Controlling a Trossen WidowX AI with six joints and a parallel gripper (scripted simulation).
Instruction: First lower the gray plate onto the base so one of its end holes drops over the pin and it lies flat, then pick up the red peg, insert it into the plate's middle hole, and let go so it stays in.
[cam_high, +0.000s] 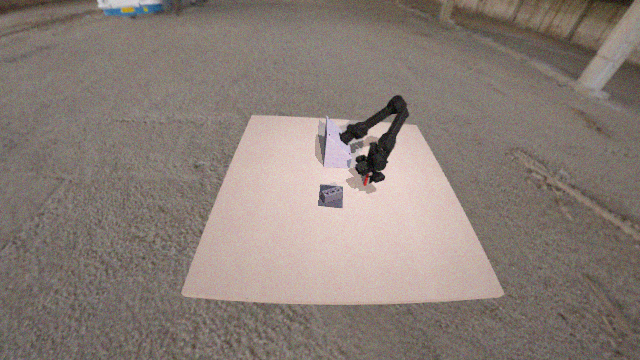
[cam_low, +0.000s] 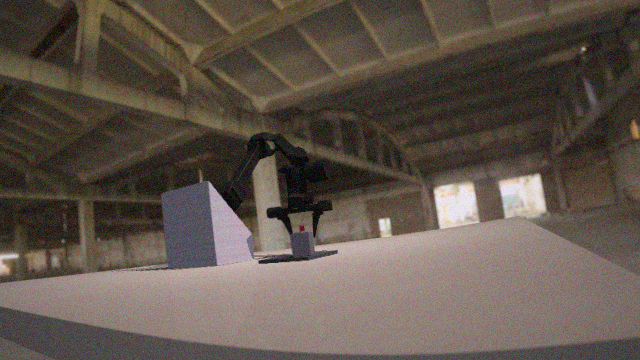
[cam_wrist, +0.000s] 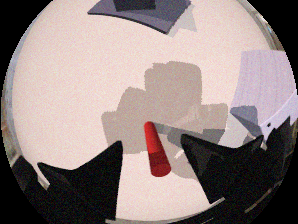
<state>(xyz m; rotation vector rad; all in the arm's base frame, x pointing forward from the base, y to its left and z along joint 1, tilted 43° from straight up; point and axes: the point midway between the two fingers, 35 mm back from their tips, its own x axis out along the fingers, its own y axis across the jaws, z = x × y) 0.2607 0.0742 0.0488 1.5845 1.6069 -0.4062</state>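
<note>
My gripper tip is 80 mm short of the gray plate and 200 mm to the left of it. Also, from my gripper tip: dark flat base 70 mm ahead, 190 mm to the right, 30 mm below; red peg right at my gripper tip.
</note>
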